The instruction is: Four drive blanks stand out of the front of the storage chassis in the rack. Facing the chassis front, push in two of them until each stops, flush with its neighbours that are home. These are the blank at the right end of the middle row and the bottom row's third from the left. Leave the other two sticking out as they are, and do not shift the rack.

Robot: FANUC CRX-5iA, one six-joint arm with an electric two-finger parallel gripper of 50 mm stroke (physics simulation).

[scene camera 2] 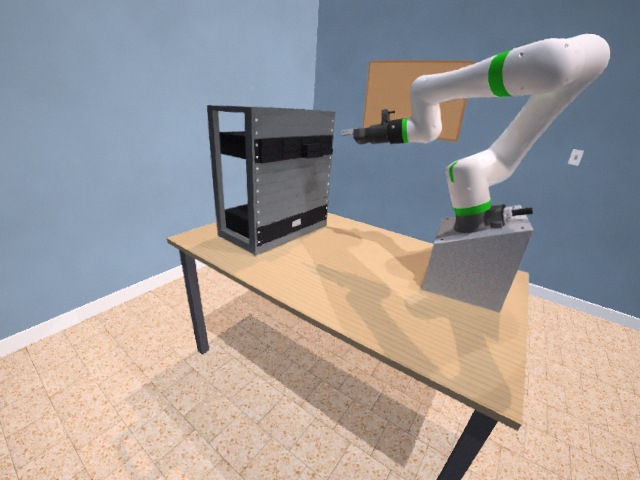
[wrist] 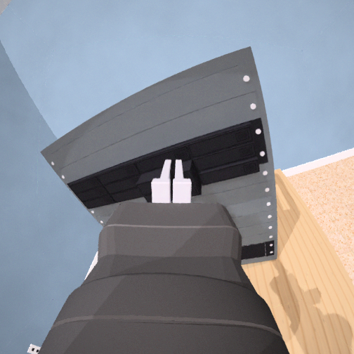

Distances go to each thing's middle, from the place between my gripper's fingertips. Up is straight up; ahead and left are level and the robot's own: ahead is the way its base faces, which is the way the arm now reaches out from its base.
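From where my hand is, the grey rack (scene camera 2: 288,152) is 13 cm to the left of it and 26 cm ahead of it, and 22 cm below it.
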